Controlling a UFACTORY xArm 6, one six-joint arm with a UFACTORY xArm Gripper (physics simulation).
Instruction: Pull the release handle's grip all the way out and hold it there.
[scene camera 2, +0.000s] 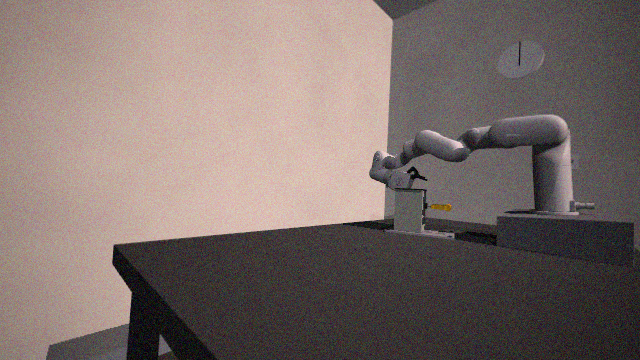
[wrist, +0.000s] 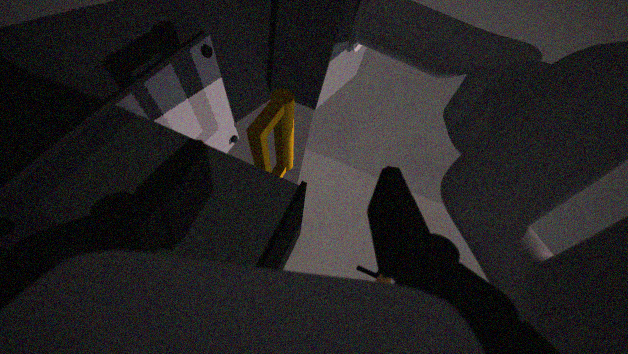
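Note:
The release handle's yellow grip (scene camera 2: 442, 207) (wrist: 286, 130) sticks out sideways from the upright grey housing (scene camera 2: 409, 211) (wrist: 240, 195). In the wrist view it is an open loop, partly hidden below by the housing's edge. My gripper (scene camera 2: 419, 175) (wrist: 293, 177) is open and empty, tilted, at the top of the housing and above the level of the grip. In the wrist view its dark fingers stand to the left and right, with the grip farther off between them. Whether a finger touches the housing cannot be told.
The housing stands on a pale base plate (scene camera 2: 441, 234) (wrist: 220, 102) with dark screws, on the dark table (scene camera 2: 320, 285). My arm reaches over from its grey pedestal (scene camera 2: 560, 237) at the right. A round clock (scene camera 2: 530, 59) hangs on the back wall.

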